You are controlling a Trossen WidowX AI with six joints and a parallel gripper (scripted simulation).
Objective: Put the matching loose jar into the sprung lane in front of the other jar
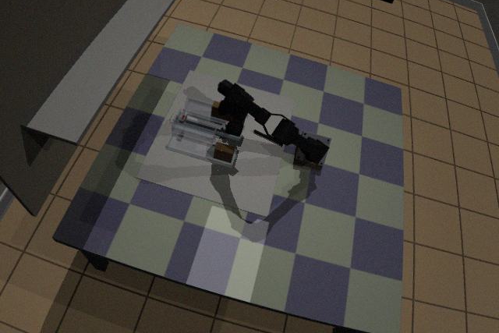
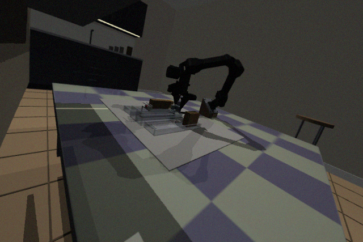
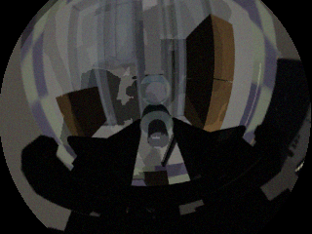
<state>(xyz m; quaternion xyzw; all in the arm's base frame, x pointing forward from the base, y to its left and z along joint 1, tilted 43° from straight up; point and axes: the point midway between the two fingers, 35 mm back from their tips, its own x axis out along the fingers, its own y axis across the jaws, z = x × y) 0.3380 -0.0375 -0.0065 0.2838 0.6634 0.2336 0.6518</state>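
Right now the clear sprung lane is 15 cm ahead of my gripper tip, 1 cm to the left of it and 4 cm below it. Also, from my gripper tip: red mark (23 cm ahead, 2 cm to the left, 2 cm above).
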